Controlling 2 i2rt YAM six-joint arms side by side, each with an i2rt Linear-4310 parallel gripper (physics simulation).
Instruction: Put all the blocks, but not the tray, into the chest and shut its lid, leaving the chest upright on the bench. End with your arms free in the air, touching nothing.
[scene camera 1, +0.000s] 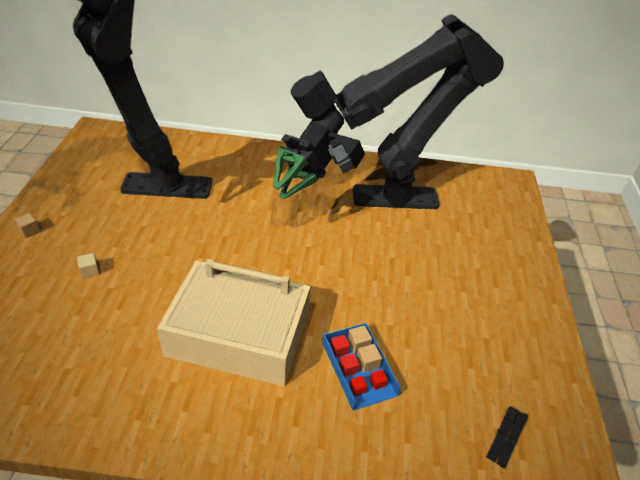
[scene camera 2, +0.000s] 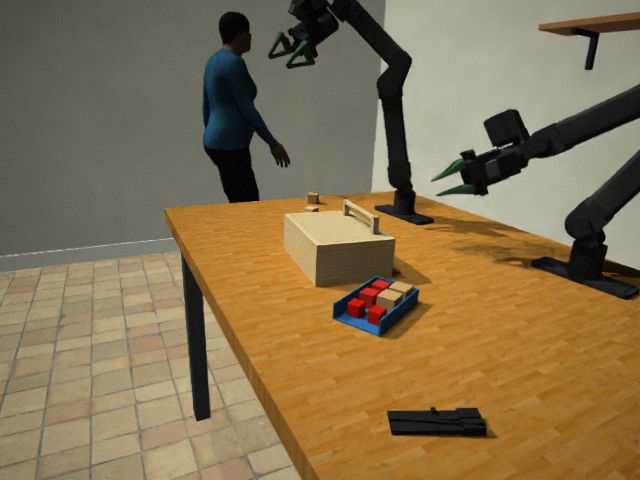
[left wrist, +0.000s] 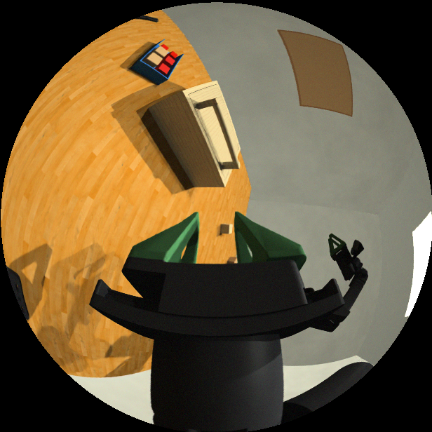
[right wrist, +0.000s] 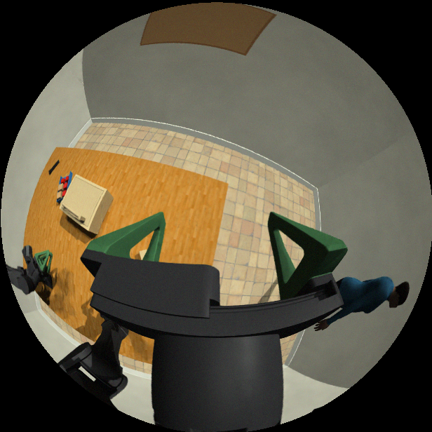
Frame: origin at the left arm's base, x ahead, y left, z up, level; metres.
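Seen in the pictures: left gripper, fingertip midpoint: (scene camera 1: 278, 193) (scene camera 2: 433, 188); right gripper, fingertip midpoint: (scene camera 2: 277, 61); left arm's base, link origin: (scene camera 1: 395, 198) (scene camera 2: 581, 278); right arm's base, link origin: (scene camera 1: 167, 186) (scene camera 2: 402, 215).
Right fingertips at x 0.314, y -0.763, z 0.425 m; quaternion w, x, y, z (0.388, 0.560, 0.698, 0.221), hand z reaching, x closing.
Pixels of each thing's top centre, then the offset from my right fingertips to it. "*": a spot on its surface instead.
- blue tray, surface spot: (scene camera 2: 399, 316) * dx +0.149, dy +0.688, dz -0.419 m
- red block, top centre: (scene camera 2: 381, 283) (scene camera 1: 340, 342) dx +0.124, dy +0.614, dz -0.397 m
- brown block, top centre: (scene camera 1: 24, 219) (scene camera 2: 313, 193) dx -0.153, dy -0.027, dz -0.393 m
- pale block, top centre: (scene camera 1: 86, 260) (scene camera 2: 311, 207) dx -0.046, dy +0.127, dz -0.393 m
- flat black object, top centre: (scene camera 2: 437, 413) (scene camera 1: 509, 433) dx +0.280, dy +0.878, dz -0.408 m
The pale wooden chest (scene camera 1: 232, 315) (scene camera 2: 356, 260) (left wrist: 175, 135) (right wrist: 86, 197) stands upright with its lid down; its inside is hidden. The blue tray (scene camera 1: 373, 398) (scene camera 2: 399, 316) beside it holds several red blocks, one being this red block (scene camera 1: 340, 345), and two tan blocks (scene camera 1: 359, 337) (scene camera 1: 369, 357). A brown block (scene camera 1: 26, 225) (scene camera 2: 313, 197) and a pale block (scene camera 1: 87, 265) (scene camera 2: 310, 209) (left wrist: 226, 228) lie loose on the bench. My left gripper (scene camera 1: 279, 191) (scene camera 2: 434, 188) (left wrist: 216, 217) is partly open, empty, in the air away from the chest. My right gripper (scene camera 2: 278, 62) (right wrist: 216, 217) is wide open, empty, high up.
A flat black object (scene camera 1: 507, 436) (scene camera 2: 436, 422) lies on the bench beyond the tray. A person in a blue top (scene camera 2: 227, 98) (right wrist: 367, 294) stands past the bench's far end. A wall shelf (scene camera 2: 594, 24) shows at upper right in scene camera 2.
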